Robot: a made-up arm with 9 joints. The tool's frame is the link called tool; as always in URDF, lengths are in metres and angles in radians. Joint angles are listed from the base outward.
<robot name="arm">
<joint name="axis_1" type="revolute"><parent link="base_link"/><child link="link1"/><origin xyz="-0.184 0.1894 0.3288" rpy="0 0 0"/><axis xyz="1 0 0"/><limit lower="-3.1" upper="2.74"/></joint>
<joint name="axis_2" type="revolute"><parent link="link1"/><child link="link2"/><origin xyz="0.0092 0.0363 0.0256" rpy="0 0 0"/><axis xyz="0 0 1"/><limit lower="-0.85" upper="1.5"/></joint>
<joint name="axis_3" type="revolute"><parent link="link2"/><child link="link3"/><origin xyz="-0.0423 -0.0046 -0.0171" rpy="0 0 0"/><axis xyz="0.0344 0.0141 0.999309"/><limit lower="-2.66" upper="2.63"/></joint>
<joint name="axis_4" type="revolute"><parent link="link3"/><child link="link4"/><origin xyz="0.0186 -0.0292 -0.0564" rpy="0 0 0"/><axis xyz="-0.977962 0.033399 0.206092"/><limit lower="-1.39" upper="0.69"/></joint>
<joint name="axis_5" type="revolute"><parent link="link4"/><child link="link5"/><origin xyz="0.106 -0.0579 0.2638" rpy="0 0 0"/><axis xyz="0.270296 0.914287 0.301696"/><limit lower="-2.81" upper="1.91"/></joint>
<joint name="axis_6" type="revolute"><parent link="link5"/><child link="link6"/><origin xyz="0.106 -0.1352 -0.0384" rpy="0 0 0"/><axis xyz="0 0 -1"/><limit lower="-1.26" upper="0.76"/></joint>
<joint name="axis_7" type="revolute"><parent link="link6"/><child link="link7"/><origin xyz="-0.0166 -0.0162 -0.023" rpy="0 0 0"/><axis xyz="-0.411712 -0.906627 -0.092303"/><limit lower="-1.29" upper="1.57"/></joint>
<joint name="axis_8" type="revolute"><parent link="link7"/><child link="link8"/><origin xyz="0.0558 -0.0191 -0.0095" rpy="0 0 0"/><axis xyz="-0.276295 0.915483 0.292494"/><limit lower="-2.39" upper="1.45"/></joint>
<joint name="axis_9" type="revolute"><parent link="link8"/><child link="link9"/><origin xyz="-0.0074 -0.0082 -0.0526" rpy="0 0 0"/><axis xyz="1 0 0"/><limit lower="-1.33" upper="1.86"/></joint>
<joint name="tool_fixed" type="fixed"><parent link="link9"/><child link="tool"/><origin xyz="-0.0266 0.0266 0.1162" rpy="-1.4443 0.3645 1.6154"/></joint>
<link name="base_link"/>
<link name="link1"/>
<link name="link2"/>
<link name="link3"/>
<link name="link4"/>
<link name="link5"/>
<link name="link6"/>
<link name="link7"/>
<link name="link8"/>
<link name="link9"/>
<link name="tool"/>
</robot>
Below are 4 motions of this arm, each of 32 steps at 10 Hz.
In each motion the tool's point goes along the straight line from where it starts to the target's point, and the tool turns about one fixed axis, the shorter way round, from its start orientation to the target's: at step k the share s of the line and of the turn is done. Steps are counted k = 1, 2, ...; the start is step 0. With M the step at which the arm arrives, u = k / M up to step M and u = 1 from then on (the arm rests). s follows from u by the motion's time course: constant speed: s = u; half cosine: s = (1 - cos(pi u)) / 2; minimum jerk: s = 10 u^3 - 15 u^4 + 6 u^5.
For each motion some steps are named. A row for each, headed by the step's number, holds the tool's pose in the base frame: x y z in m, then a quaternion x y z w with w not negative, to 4 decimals.
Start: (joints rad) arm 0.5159 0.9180 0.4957 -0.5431 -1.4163 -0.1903 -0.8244 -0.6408 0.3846
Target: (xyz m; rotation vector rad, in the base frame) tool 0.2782 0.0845 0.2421 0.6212 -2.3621 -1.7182
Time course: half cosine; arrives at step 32
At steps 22, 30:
22: 0.2733 0.0901 0.2811 0.1683 -0.8561 -0.4630 0.1564
30: 0.2780 0.0847 0.2438 0.2058 -0.7919 -0.5691 0.0811

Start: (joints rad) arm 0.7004 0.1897 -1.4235 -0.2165 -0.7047 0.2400 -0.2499 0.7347 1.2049
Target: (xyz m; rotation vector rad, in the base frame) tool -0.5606 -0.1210 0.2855 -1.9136 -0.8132 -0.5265
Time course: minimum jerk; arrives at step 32
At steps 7, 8, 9, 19, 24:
7: -0.5909 -0.1563 0.3156 -0.2707 -0.2455 -0.3704 0.8540
8: -0.5899 -0.1552 0.3146 -0.2908 -0.2504 -0.3677 0.8471
9: -0.5887 -0.1538 0.3135 -0.3143 -0.2560 -0.3643 0.8384
19: -0.5713 -0.1335 0.2962 -0.6319 -0.3179 -0.2860 0.6464
24: -0.5640 -0.1249 0.2889 -0.7402 -0.3303 -0.2393 0.5345

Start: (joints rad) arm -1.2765 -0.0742 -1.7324 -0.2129 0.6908 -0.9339 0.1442 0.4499 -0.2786
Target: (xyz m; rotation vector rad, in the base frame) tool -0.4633 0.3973 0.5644 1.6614 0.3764 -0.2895
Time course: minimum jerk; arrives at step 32
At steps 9, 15, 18, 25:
9: -0.4648 0.2790 0.4779 -0.8400 0.0196 0.5397 0.0528
15: -0.4643 0.3206 0.5083 0.8755 0.0515 -0.4278 0.2187
18: -0.4640 0.3445 0.5258 0.8591 0.0907 -0.3444 0.3676
25: -0.4634 0.3872 0.5570 0.7648 0.1529 -0.1714 0.6019

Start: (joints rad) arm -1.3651 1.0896 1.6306 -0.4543 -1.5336 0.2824 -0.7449 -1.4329 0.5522
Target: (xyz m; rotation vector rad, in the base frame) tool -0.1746 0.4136 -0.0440 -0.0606 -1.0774 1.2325
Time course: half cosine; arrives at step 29
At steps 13, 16, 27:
13: -0.1378 0.3781 -0.0415 -0.0812 -0.5443 0.4743 0.6871
16: -0.1480 0.3880 -0.0422 -0.0662 -0.5272 0.4959 0.6868
27: -0.1739 0.4129 -0.0439 -0.0281 -0.4818 0.5482 0.6831

